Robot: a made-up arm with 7 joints.
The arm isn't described. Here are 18 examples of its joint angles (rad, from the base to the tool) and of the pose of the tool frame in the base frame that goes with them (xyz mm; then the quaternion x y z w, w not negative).
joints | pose
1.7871 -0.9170 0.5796 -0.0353 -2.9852 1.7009 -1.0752 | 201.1 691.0 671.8 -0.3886 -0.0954 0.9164 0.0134
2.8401 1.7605 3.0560 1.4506 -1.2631 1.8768 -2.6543 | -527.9 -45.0 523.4 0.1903 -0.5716 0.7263 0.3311
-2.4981 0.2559 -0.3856 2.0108 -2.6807 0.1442 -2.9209 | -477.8 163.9 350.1 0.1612 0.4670 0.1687 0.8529
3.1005 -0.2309 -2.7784 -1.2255 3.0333 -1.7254 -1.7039 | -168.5 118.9 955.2 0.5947 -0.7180 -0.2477 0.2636
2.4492 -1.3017 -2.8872 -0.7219 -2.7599 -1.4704 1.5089 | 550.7 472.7 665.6 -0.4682 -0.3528 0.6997 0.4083
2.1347 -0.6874 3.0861 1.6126 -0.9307 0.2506 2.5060 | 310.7 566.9 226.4 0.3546 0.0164 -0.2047 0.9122
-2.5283 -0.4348 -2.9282 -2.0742 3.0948 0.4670 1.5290 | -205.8 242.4 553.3 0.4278 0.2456 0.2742 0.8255
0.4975 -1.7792 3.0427 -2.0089 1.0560 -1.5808 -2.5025 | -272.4 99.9 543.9 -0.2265 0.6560 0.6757 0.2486
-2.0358 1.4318 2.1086 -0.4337 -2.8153 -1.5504 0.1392 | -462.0 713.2 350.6 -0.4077 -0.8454 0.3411 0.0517
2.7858 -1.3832 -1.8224 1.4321 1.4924 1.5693 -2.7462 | 591.1 -224.8 336.2 -0.7334 0.6540 0.0562 0.1768
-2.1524 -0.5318 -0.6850 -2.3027 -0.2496 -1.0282 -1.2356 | 300.7 -50.7 192.5 0.0831 0.3818 -0.6933 0.6056
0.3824 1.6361 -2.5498 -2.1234 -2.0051 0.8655 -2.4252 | 29.2 -301.5 -67.2 0.1472 0.7292 0.4459 0.4977
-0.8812 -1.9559 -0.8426 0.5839 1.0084 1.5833 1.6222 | -601.4 -531.0 191.0 -0.8282 0.5467 0.1148 0.0450
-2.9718 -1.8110 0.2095 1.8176 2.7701 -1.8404 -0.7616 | 339.4 10.1 517.7 0.5153 0.3725 0.7304 0.2495
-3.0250 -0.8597 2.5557 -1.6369 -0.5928 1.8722 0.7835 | 123.3 -192.0 816.4 0.8917 -0.0632 -0.3242 0.3096
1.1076 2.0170 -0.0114 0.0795 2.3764 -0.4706 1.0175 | 365.9 -723.0 -228.6 -0.1021 -0.3551 -0.3144 0.8744
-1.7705 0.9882 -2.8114 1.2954 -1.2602 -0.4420 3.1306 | -244.3 204.4 923.0 0.1545 0.9234 0.1507 0.3173
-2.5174 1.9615 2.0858 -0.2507 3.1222 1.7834 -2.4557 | -667.7 278.6 -135.4 -0.0286 -0.6231 -0.7806 0.0406
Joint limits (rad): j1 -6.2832..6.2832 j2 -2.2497..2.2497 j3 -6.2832..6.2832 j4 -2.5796..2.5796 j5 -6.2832..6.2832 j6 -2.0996..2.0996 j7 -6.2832..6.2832
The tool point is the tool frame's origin. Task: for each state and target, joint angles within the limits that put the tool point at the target. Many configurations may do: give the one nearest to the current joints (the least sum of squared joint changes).
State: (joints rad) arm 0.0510 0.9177 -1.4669 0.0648 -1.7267 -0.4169 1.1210
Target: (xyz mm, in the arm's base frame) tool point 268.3 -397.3 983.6
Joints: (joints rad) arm 0.2239 0.4645 -1.2916 -0.6854 -1.6529 -0.5454 1.1210
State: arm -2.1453 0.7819 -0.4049 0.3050 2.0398 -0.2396 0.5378
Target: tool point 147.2 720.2 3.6
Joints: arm -1.4061 1.2113 0.0505 1.2033 2.0947 -0.2903 0.5378
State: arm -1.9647 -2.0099 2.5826 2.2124 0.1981 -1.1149 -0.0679
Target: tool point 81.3 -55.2 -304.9
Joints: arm -1.8925 -2.0451 3.0144 2.0149 0.1101 -1.1081 -0.0679
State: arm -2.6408 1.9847 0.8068 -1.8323 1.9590 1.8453 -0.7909
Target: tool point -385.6 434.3 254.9
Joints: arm -2.0999 2.2497 0.5868 -1.5093 1.8723 1.9698 -0.7909
